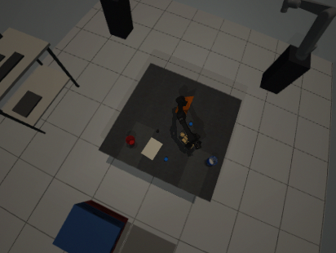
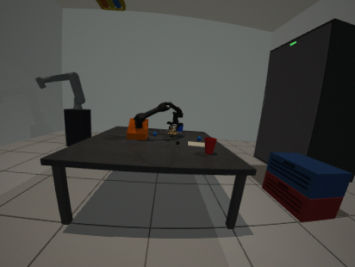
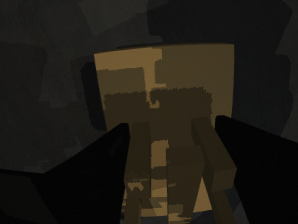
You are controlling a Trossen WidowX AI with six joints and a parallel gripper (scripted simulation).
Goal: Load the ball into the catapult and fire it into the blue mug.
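Now: the black ball 10 mm ahead of my gripper tip, 390 mm to the right of it and 40 mm below it. Round my gripper tip: flat pad (210 mm ahead, 370 mm to the right, 50 mm below); wooden catapult (40 mm behind, 60 mm to the right, 20 mm above); blue mug (100 mm ahead, 270 mm to the left, 30 mm below).
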